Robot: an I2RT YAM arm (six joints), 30 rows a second.
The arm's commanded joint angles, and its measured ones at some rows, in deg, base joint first. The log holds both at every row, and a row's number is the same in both.
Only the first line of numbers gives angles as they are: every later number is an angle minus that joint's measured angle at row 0.
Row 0, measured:
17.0 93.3 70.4 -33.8 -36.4 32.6
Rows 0 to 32, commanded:
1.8 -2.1 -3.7 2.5 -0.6 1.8
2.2 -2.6 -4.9 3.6 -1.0 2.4
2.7 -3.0 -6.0 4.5 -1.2 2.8
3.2 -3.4 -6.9 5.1 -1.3 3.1
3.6 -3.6 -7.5 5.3 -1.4 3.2
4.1 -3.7 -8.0 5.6 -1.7 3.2
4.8 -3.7 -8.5 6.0 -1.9 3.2
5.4 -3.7 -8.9 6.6 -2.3 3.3
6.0 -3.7 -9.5 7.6 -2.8 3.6
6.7 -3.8 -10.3 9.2 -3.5 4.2
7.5 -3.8 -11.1 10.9 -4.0 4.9
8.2 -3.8 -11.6 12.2 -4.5 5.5
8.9 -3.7 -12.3 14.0 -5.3 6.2
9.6 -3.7 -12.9 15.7 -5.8 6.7
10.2 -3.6 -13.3 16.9 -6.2 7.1
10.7 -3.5 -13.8 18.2 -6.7 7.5
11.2 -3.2 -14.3 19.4 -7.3 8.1
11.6 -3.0 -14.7 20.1 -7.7 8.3
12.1 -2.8 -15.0 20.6 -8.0 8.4
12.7 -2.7 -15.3 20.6 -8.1 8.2
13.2 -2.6 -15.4 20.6 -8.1 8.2
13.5 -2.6 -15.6 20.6 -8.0 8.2
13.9 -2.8 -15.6 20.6 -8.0 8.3
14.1 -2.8 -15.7 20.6 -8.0 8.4
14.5 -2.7 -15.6 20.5 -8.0 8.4
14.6 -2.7 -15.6 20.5 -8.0 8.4
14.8 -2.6 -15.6 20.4 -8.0 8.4
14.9 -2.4 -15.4 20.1 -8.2 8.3
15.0 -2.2 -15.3 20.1 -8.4 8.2
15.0 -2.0 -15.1 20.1 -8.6 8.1
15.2 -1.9 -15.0 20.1 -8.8 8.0
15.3 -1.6 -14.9 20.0 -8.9 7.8
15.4 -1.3 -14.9 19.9 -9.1 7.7
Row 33, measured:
15.0 -2.3 -14.9 19.8 -7.9 7.9
